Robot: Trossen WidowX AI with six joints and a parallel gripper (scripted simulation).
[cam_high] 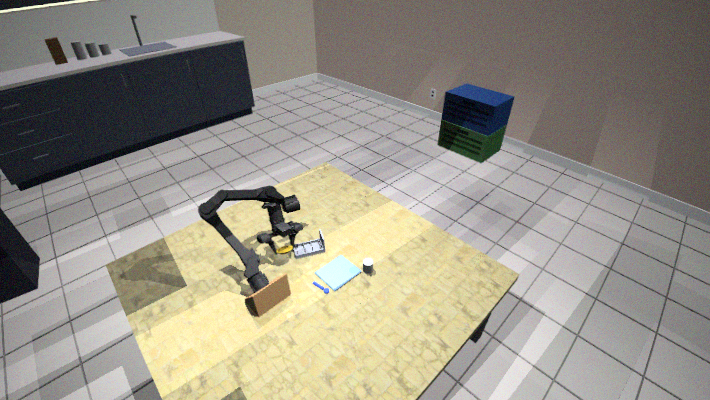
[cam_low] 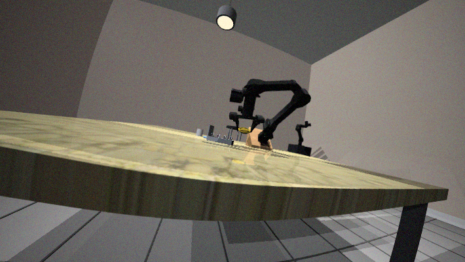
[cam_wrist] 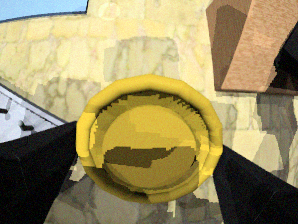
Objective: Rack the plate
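The grey dish rack lies 12 cm ahead of my gripper tip, 2 cm to the left of it and 6 cm below it. From my gripper tip the other things lie so: light blue mat (15 cm ahead, 17 cm to the right, 8 cm below); then yellow plate (1 cm above); then blue spoon (5 cm ahead, 20 cm to the right, 8 cm below).
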